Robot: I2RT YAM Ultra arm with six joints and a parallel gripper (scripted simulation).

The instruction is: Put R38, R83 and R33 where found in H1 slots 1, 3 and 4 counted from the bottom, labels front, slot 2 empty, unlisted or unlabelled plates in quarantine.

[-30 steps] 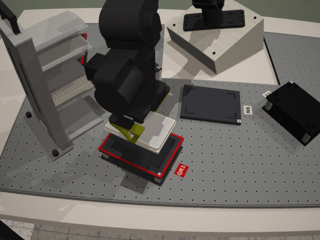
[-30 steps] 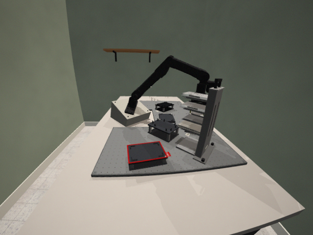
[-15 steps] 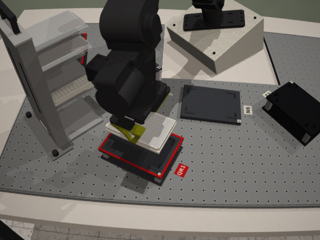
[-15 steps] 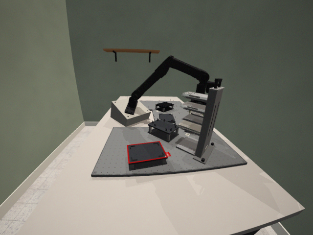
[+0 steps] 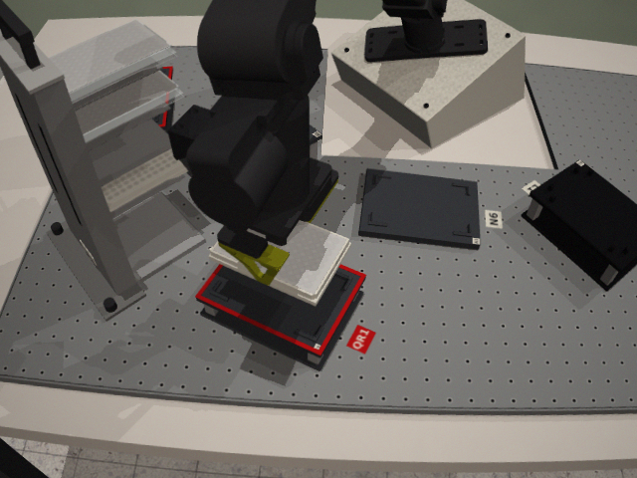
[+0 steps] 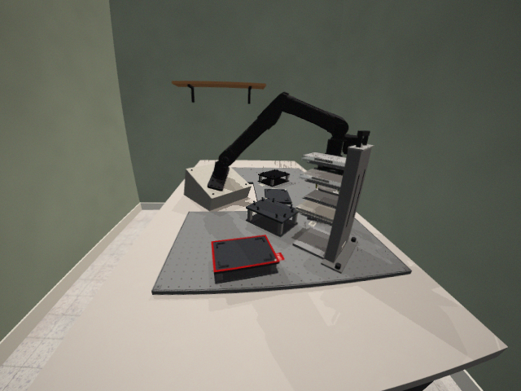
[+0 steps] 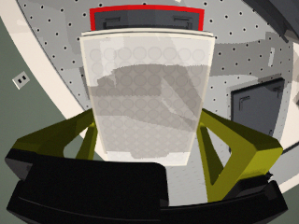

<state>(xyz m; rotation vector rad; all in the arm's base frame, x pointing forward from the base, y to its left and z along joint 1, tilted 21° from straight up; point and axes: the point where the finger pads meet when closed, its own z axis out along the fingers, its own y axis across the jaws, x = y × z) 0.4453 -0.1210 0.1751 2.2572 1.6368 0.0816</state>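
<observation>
My hand is 8 cm above the red-framed quarantine nest QR1. The rest, counted from my hand: black regrip nest RG: 23 cm behind, 8 cm to the right, 6 cm below; then plate hotel H1: 4 cm behind, 25 cm to the right, 4 cm above; then flat nest N6: 18 cm behind, 16 cm to the left, 11 cm below.
</observation>
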